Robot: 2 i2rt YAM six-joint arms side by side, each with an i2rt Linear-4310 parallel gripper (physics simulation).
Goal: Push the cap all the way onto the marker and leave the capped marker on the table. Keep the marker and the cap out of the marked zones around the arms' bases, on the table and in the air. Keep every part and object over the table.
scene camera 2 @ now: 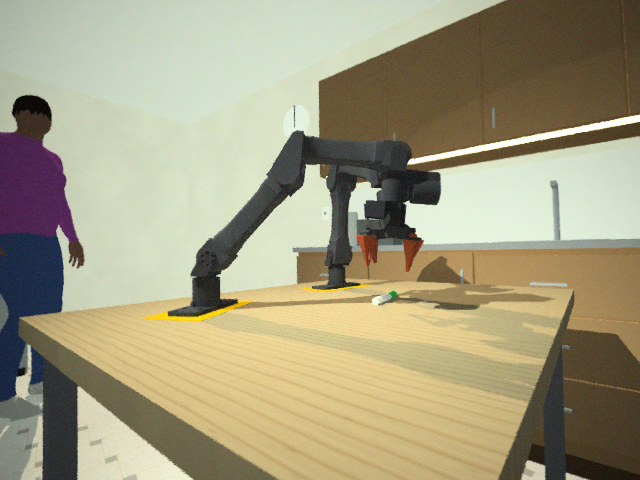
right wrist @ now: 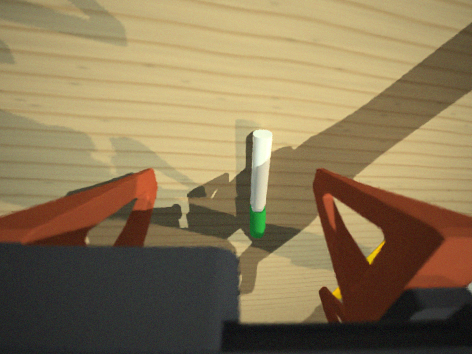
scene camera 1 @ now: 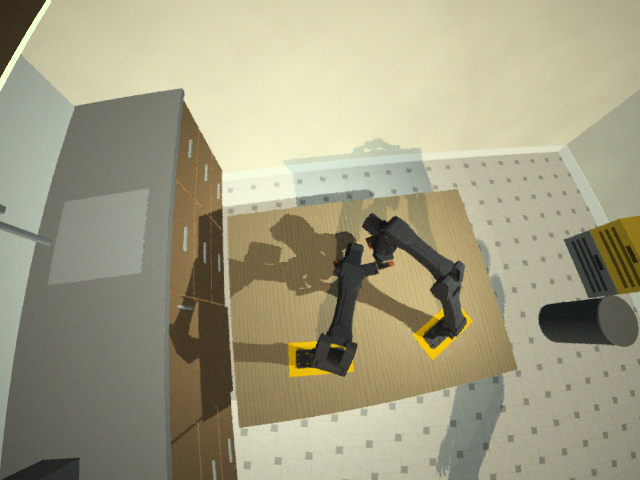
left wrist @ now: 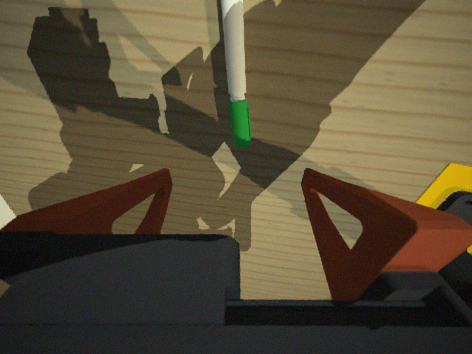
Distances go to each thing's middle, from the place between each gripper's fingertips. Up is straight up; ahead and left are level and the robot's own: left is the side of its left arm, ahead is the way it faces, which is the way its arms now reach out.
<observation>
My left hand is 1 cm to the left of the green cap [left wrist: 239,114] and 9 cm above it. Also, from my left hand: white marker [right wrist: 262,139] 1 cm ahead, 7 cm to the right, 9 cm below.
I see the white marker 40 mm behind my right hand, 80 mm to the left of it and 80 mm below it. Round my right hand: green cap: 50 mm behind, 130 mm to the left, 80 mm below.
</observation>
